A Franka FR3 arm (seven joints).
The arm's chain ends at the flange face. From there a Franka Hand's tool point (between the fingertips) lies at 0.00 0.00 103.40 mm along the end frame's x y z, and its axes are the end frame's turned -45 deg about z.
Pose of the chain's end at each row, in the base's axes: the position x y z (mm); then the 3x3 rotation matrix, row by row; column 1 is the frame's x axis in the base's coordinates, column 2 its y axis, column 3 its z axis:
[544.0 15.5 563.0], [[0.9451 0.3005 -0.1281], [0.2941 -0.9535 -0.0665], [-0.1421 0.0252 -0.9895]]
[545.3 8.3 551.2], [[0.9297 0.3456 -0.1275], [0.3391 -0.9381 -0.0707], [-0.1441 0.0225 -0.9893]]
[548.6 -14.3 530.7], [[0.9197 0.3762 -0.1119], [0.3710 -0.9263 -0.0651], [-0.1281 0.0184 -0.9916]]
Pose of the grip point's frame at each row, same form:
[530.8 8.6 460.7], [[0.4558 0.8808 -0.1281], [0.8822 -0.4663 -0.0665], [-0.1183 -0.0827 -0.9895]]
[532.1 1.0 448.9], [[0.4130 0.9018 -0.1275], [0.9031 -0.4236 -0.0707], [-0.1178 -0.0860 -0.9893]]
[537.0 -21.0 428.2], [[0.3843 0.9163 -0.1119], [0.9173 -0.3927 -0.0651], [-0.1036 -0.0776 -0.9916]]

